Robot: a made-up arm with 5 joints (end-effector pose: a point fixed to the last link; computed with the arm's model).
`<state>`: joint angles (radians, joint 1 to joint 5).
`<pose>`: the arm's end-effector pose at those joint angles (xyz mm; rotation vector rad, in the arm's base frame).
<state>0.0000 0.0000 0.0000 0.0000 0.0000</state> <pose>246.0 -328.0 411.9 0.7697 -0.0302 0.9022</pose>
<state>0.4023 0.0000 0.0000 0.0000 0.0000</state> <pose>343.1 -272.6 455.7 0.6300 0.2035 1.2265</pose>
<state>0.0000 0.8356 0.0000 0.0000 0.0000</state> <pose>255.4 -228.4 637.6 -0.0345 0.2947 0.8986</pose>
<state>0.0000 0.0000 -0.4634 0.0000 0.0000</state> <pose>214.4 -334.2 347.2 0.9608 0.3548 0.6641</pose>
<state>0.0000 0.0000 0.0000 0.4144 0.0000</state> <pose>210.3 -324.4 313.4 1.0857 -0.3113 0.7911</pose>
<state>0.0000 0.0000 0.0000 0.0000 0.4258</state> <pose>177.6 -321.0 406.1 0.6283 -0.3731 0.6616</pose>
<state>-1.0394 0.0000 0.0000 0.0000 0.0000</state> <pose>-14.8 -256.9 285.7 1.0108 -0.5934 0.0009</pose>
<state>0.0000 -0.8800 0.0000 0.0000 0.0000</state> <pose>218.5 -217.7 179.1 1.6004 -0.4050 0.7804</pose>
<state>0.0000 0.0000 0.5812 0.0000 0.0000</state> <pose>239.8 -318.9 501.5 0.4864 -0.5162 1.1553</pose>
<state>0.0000 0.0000 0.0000 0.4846 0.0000</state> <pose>205.0 -319.5 297.0 1.1378 -0.3596 0.7692</pose>
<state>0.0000 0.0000 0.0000 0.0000 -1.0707</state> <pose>381.8 -248.8 357.0 1.0439 0.9177 1.4295</pose>
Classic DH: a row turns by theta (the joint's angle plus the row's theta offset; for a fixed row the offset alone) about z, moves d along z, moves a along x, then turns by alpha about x. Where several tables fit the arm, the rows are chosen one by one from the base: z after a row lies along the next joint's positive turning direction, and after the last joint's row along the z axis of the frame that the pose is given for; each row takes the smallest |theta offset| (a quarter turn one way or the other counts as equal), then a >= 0, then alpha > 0; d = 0 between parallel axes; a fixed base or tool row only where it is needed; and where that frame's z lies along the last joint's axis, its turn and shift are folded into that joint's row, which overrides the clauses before.
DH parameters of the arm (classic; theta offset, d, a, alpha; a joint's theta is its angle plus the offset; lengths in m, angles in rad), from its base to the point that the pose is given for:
base (fixed): 1.4877 0.7425 -0.0247 -0.4435
joint 1: 0.1909 -0.3566 0.0066 -1.056
joint 2: -1.5594 0.0553 -0.0069 1.4733
joint 3: -0.2934 0.0192 0.0017 1.4782
joint 4: 1.0468 0.1399 0.0671 -1.1966
joint 5: 1.3675 0.1557 0.0354 1.8123
tool (fixed): -2.3835 0.1641 0 0

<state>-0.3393 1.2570 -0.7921 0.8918 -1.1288</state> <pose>62.9 -381.9 457.7 1.1386 0.5526 0.3305</pose>
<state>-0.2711 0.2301 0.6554 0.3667 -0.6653</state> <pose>287.7 -312.3 509.9 0.6109 -0.1869 1.4310</pose>
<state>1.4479 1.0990 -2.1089 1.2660 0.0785</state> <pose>13.7 -269.5 664.0 -0.2326 -0.3699 0.1781</pose>
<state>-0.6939 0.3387 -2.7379 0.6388 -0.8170</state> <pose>-236.4 -16.7 535.6 -2.4270 -0.7462 1.7220</pose>
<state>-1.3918 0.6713 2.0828 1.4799 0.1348</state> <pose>215.8 -239.6 582.0 0.1573 -1.7653 1.6275</pose>
